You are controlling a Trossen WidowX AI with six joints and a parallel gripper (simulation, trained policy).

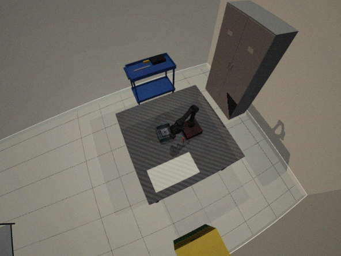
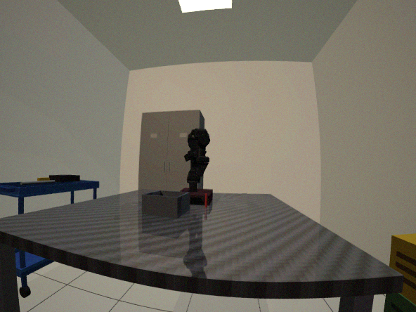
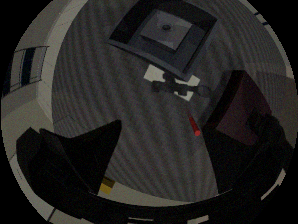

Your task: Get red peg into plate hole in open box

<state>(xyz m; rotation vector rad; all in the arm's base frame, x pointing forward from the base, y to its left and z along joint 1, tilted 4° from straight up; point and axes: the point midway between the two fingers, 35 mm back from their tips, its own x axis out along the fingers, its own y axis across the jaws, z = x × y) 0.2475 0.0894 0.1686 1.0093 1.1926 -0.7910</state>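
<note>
Right now the red peg is 14 cm below my gripper tip, 10 cm behind it and 3 cm to the left of it. Round my gripper tip: grey plate (16 cm to the right, 14 cm below, 7 cm ahead); then grey box (16 cm to the right, 16 cm below, 7 cm ahead).
</note>
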